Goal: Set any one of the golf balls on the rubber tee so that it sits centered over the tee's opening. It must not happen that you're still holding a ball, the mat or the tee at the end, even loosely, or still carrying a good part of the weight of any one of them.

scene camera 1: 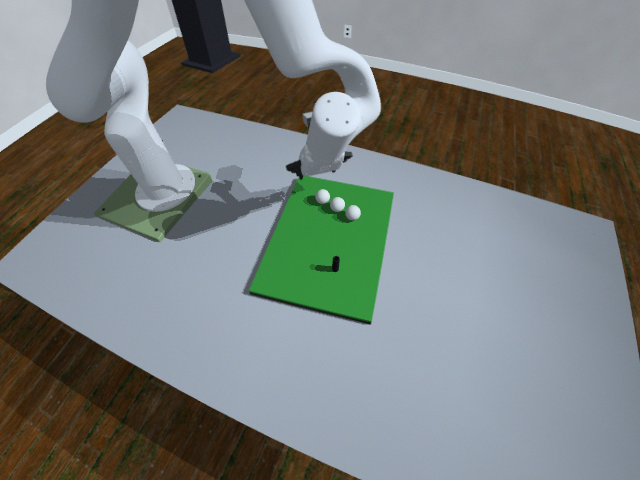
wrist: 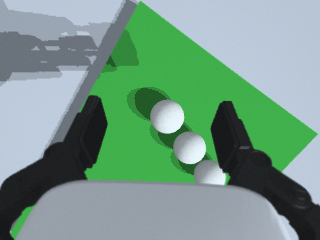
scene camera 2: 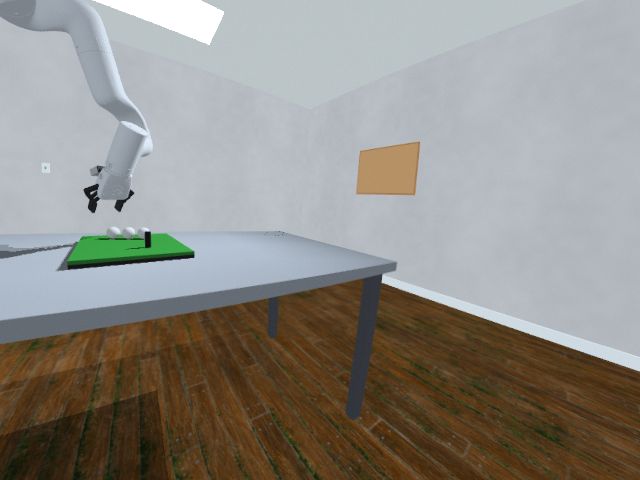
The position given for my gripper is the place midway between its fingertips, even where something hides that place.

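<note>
You can see my gripper [scene camera 2: 104,210] [wrist: 159,112] from the scene and from the wrist. There's a golf ball [wrist: 167,116] here, plus a golf ball [wrist: 189,147], and then a green mat [scene camera 1: 317,259] [scene camera 2: 91,251] [wrist: 152,61] that's visible as well.
</note>
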